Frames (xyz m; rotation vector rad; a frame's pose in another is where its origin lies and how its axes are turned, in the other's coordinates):
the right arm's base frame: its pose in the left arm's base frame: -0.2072 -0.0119 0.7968 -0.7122 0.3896 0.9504
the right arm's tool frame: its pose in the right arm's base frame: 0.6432 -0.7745 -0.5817 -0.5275 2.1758 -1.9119
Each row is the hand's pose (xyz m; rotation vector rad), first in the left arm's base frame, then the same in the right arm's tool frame.
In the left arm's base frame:
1: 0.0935 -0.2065 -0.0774 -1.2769 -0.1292 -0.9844
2: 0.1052 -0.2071 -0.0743 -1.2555 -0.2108 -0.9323
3: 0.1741 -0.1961 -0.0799 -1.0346 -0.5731 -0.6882
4: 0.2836 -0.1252 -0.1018 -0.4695 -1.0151 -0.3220
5: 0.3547 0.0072 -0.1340 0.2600 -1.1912 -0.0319
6: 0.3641 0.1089 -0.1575 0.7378 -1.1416 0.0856
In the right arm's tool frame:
1: -0.2444 0.2641 -0.7162 1.1121 -0.7666 0.3987
2: -0.2436 0.2606 -0.7046 1.1874 -0.8177 0.3865
3: -0.2662 0.2454 -0.6401 1.6077 -1.0031 0.3856
4: -0.3459 0.1905 -0.5500 2.3655 -1.1231 0.5024
5: -0.4664 0.1033 -0.5114 -2.7280 0.7836 -0.7566
6: -0.5506 0.0425 -0.5257 -2.4104 0.3456 -0.8764

